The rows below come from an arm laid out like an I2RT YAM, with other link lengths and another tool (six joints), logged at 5 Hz.
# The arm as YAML. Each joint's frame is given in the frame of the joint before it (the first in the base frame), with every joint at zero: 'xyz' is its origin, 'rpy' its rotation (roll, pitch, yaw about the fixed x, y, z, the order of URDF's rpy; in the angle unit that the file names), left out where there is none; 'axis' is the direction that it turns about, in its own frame. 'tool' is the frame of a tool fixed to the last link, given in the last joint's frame.
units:
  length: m
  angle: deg
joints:
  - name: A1
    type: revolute
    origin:
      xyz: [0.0, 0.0, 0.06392]
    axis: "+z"
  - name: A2
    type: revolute
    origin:
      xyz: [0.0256, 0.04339, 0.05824]
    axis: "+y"
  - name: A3
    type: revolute
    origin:
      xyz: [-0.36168, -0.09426, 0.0]
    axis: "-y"
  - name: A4
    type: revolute
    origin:
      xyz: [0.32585, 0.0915, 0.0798]
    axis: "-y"
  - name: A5
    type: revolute
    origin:
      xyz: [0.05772, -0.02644, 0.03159]
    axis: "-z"
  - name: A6
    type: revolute
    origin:
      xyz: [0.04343, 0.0, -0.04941]
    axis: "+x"
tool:
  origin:
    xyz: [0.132, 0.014, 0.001]
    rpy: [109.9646, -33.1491, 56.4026]
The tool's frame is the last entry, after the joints.
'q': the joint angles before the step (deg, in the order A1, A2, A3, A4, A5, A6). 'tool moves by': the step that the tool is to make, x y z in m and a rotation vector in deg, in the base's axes. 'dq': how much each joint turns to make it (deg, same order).
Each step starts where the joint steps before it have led.
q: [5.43 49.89 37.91 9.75 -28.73 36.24]
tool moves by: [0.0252 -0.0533 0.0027 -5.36 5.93 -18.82]
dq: [-0.55 0.84 6.02 -12.65 18.67 -3.04]
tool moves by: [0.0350 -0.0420 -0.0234 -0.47 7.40 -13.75]
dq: [-1.02 6.32 3.19 -4.11 12.36 3.03]
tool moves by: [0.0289 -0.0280 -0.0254 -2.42 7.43 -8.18]
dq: [-0.98 7.16 3.84 -4.33 7.43 0.71]
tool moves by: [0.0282 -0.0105 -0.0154 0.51 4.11 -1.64]
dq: [-1.67 6.22 3.54 -1.50 -0.32 0.58]
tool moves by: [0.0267 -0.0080 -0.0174 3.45 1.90 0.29]
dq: [-2.61 5.23 1.88 1.25 -4.23 1.56]
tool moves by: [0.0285 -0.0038 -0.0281 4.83 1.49 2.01]
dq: [-2.61 5.88 0.71 3.39 -6.43 1.61]
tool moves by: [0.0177 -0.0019 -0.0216 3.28 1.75 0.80]
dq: [-1.21 4.24 0.92 1.39 -3.40 1.50]
